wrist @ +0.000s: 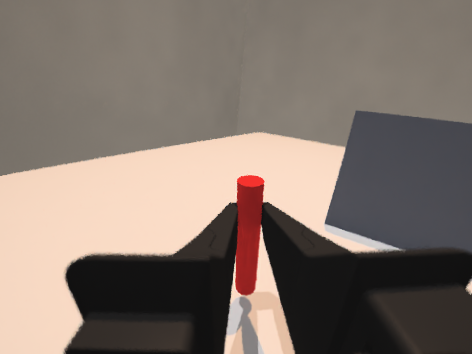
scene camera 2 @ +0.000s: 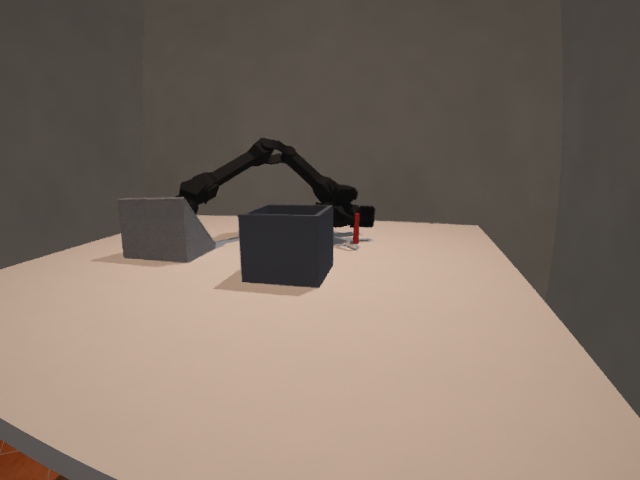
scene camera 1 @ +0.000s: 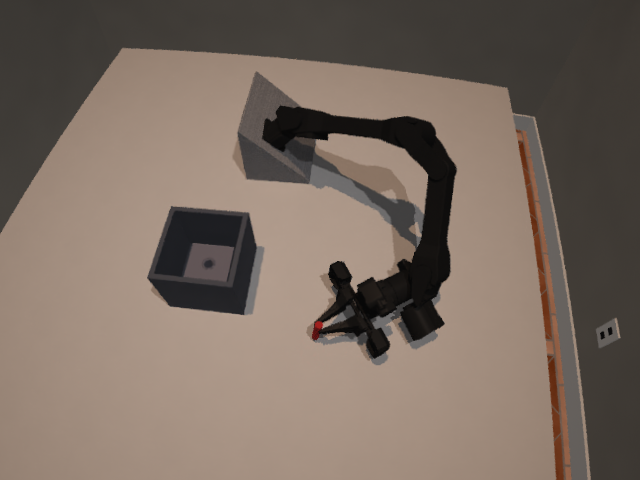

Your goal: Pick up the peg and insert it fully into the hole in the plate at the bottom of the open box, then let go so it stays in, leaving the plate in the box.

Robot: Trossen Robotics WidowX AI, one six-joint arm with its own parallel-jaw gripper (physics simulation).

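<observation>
The red peg stands about upright between the fingertips, its lower end at or just above the table. My gripper is shut on the peg's upper part, with the peg's top sticking up above the fingertips. The dark open box stands apart from the gripper, to its left in scene camera 1 and at the right in the wrist view. The pale plate lies at the bottom of the box, with a dark round hole near its middle. The plate is hidden in the other views.
A grey wedge block stands behind the box in scene camera 1, with the arm's base end at its sloped face. The arm arcs from there round to the gripper. The table carries them all.
</observation>
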